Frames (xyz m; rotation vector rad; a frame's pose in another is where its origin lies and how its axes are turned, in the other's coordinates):
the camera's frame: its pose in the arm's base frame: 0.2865 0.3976 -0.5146 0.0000 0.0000 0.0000
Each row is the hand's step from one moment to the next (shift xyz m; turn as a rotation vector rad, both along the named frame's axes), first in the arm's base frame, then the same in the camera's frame.
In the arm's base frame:
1: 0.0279 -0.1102 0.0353 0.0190 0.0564 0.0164
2: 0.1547 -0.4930 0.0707 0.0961 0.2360 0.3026
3: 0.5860 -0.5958 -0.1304 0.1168 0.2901 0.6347
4: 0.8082 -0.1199 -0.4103 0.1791 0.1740 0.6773
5: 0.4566 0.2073 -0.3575 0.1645 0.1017 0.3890
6: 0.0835 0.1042 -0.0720 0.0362 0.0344 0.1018
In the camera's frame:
1: 0.0279 -0.1102 0.0353 0.0190 0.0564 0.0164
2: 0.1547 -0.4930 0.0707 0.0961 0.2360 0.3026
3: 0.5860 -0.5958 -0.1304 0.1168 0.2901 0.6347
4: 0.8082 -0.1199 -0.4103 0.1791 0.1740 0.6773
5: 0.4566 0.2073 -0.3575 0.1645 0.1017 0.3890
6: 0.0835 0.1042 -0.0720 0.0362 0.0344 0.1018

